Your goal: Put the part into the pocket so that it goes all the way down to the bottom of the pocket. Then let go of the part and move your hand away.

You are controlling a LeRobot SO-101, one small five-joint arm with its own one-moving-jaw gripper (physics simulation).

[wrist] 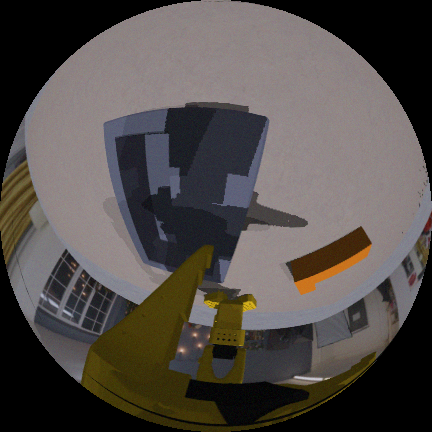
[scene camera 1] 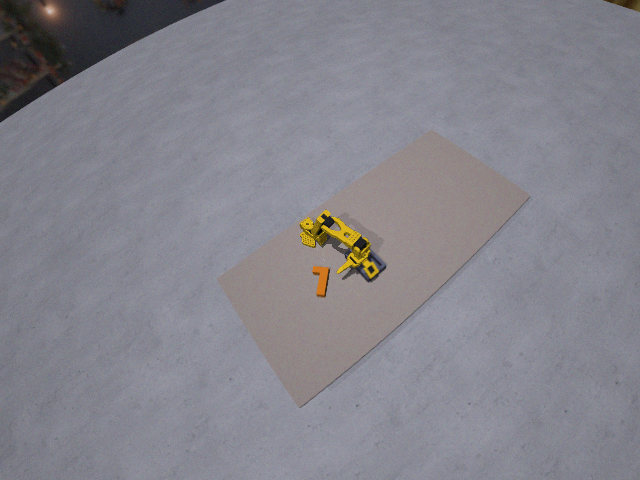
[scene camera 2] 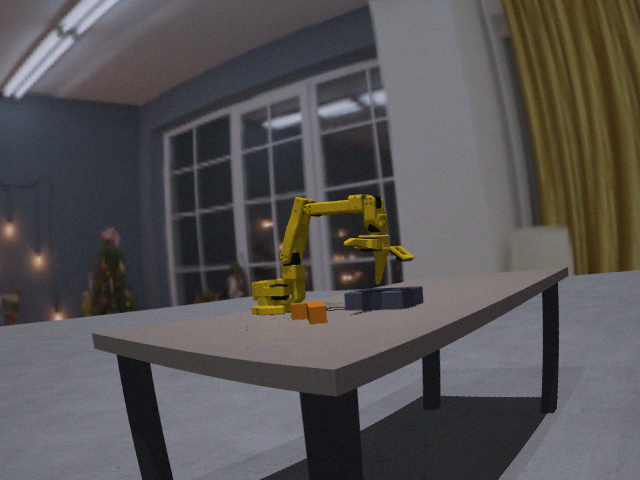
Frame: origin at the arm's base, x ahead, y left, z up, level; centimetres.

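Where they show: hand, its tool point: (wrist: 212, 254) (scene camera 1: 360, 262) (scene camera 2: 377, 282); arm's base, origin of its link: (wrist: 232, 296) (scene camera 1: 316, 239) (scene camera 2: 284, 312).
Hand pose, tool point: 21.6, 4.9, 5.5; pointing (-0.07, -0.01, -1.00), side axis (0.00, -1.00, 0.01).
Each offset is from my tool point to the top centre of the thing, as dx, dy, dz. Level surfaces: height alone.
The orange L-shaped part @(-5.6, -15.6, -2.5) (scene camera 1: 322, 283) (scene camera 2: 316, 312) (wrist: 332, 256) lies flat on the table, outside and apart from the dark blue block @(-0.6, +3.1, -1.8) (scene camera 1: 381, 264) (scene camera 2: 408, 298) (wrist: 145, 123). The block holds the pocket, whose recess shows in the wrist view, partly in shadow; no orange shows in it. My gripper (scene camera 1: 349, 267) (scene camera 2: 361, 263) (wrist: 291, 301) is fully open and empty. Its fixed jaw points down with the tip above the block, and its moving jaw is swung far out to the side, toward the part. In scene camera 1 the arm hides some of the block.
The table top @(dz -5.5) (scene camera 1: 439, 191) (scene camera 2: 217, 341) carries the arm's yellow base (scene camera 1: 308, 232) (scene camera 2: 268, 297) near one long edge. The part lies between the base and the table's near end in scene camera 2. The arm arches from the base over to the block.
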